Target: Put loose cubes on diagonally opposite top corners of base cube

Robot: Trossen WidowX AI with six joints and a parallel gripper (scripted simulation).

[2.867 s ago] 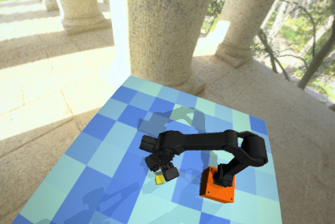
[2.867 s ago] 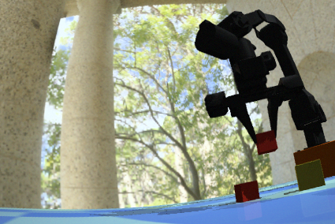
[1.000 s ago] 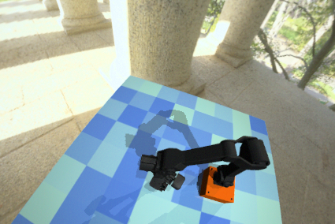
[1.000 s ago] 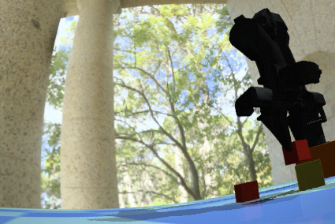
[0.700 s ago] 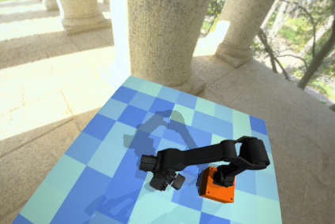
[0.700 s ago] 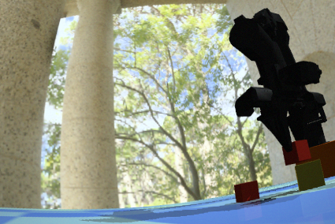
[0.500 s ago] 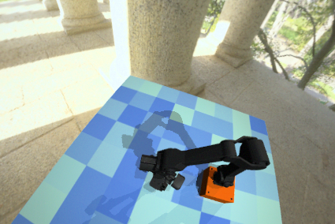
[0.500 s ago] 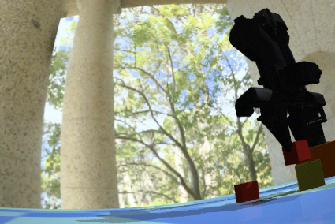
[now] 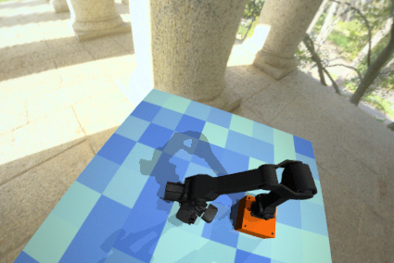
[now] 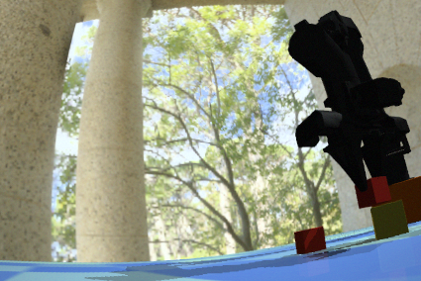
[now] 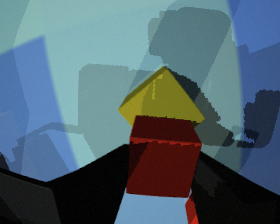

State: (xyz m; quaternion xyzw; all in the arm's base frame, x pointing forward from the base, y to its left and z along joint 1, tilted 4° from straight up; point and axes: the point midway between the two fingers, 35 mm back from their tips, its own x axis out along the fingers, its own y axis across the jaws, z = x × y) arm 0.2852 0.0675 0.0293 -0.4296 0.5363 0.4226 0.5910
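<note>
My gripper tip is now 10 mm to the right of the yellow base cube and 40 mm above it.
</note>
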